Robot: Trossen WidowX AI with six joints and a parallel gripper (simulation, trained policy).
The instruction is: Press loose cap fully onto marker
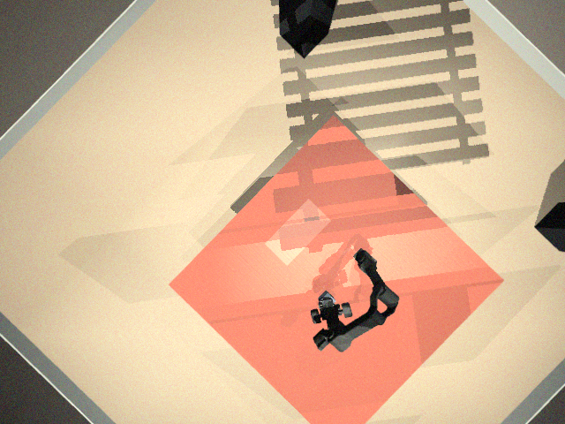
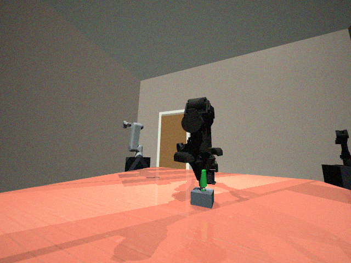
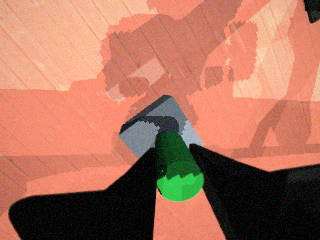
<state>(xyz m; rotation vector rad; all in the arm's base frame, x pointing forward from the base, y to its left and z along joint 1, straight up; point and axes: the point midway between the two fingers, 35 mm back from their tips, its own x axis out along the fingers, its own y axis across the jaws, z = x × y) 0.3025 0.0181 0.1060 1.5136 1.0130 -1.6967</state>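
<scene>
Now: gripper tip 10 mm below the green cap. Round my gripper tip: grey holder block: 50 mm below.
</scene>
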